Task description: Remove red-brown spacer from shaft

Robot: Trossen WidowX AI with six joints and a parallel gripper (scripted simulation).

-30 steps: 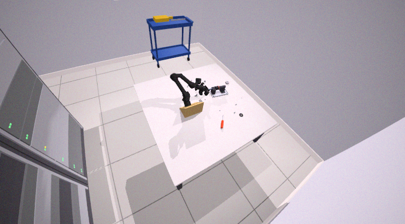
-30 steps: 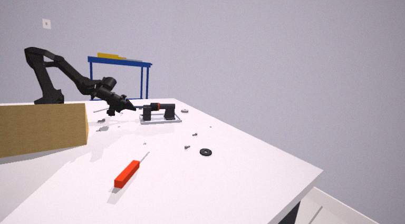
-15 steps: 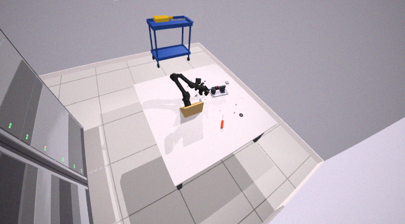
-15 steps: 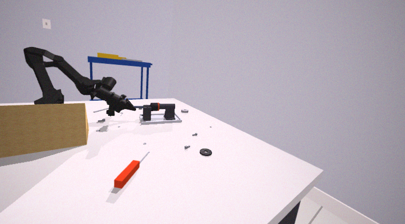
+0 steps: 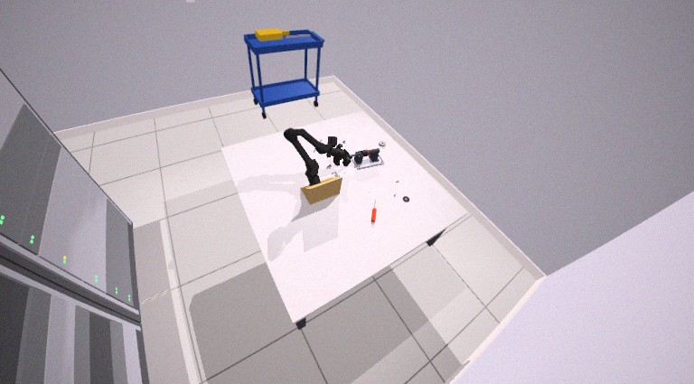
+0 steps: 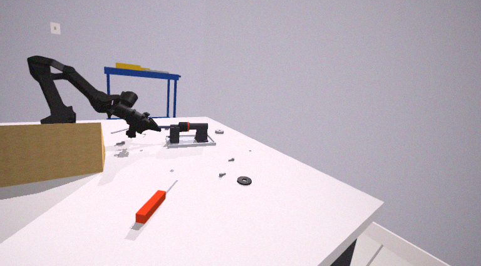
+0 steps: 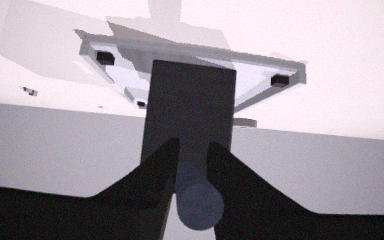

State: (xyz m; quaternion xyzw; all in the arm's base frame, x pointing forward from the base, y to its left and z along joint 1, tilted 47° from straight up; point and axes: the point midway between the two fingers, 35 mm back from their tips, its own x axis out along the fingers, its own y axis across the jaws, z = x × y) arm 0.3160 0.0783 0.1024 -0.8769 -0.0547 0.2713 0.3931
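Right now my gripper tip is 6 cm short of the round shaft, 2 cm below it and 1 cm to the left of it. Round my gripper tip: grey ring 36 cm ahead, 9 cm to the left, 6 cm below; then red-brown spacer 12 cm ahead, 2 cm above, 1 cm to the right.
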